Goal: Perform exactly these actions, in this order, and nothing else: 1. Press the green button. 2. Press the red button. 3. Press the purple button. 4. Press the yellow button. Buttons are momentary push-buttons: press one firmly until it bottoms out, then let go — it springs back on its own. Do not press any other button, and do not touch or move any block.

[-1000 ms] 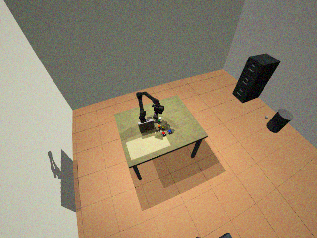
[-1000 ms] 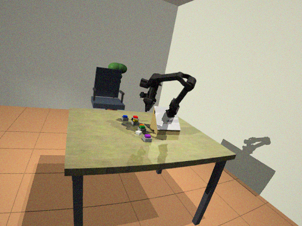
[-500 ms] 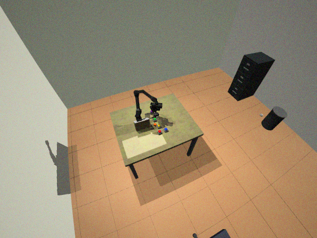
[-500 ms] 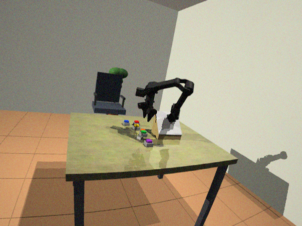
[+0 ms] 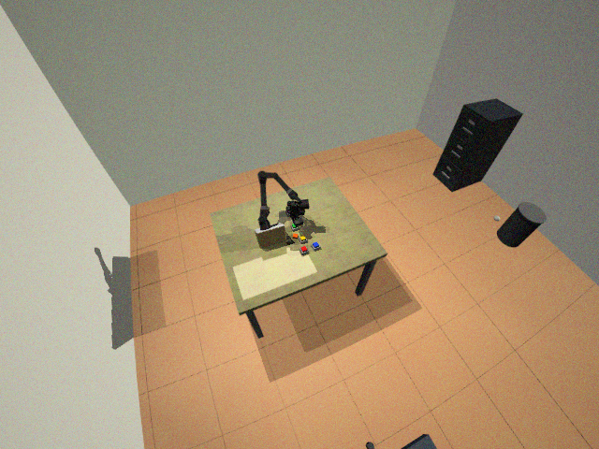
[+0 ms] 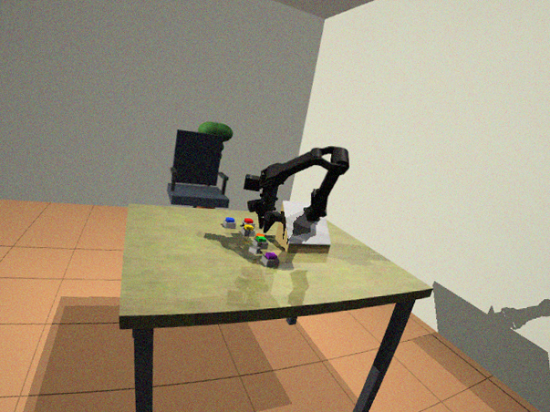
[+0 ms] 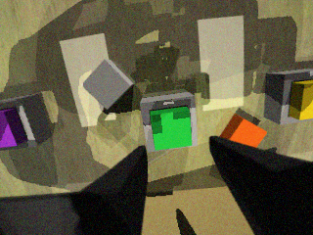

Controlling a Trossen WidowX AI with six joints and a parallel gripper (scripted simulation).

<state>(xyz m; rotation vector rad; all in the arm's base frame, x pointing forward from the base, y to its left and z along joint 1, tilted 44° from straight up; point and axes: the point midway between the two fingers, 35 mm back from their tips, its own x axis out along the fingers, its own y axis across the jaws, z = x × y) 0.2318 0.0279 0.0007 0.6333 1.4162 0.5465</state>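
The green button is 40 mm below my gripper tip. The rest, counted from my gripper tip: yellow button: 10 mm ahead, 130 mm to the right, 40 mm below; then grey block: 40 mm ahead, 50 mm to the left, 60 mm below; then orange block: 30 mm behind, 70 mm to the right, 60 mm below.
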